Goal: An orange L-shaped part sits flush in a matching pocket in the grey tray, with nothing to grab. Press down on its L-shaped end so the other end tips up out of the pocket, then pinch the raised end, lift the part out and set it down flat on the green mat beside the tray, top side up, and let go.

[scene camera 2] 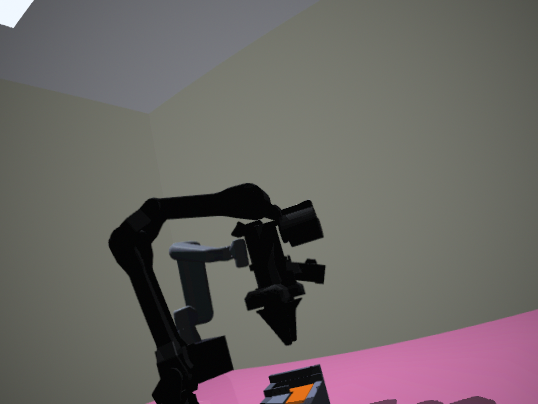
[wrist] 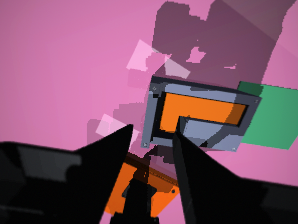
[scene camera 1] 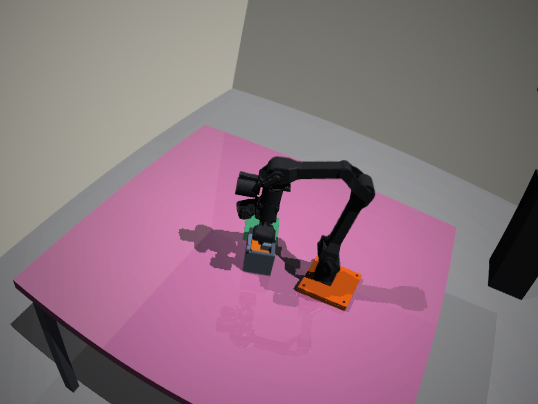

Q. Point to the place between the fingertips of the gripper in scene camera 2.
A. At 291, 343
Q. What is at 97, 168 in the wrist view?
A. The gripper.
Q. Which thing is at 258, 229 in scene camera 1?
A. The gripper.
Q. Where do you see an orange L-shaped part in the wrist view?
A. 174, 105
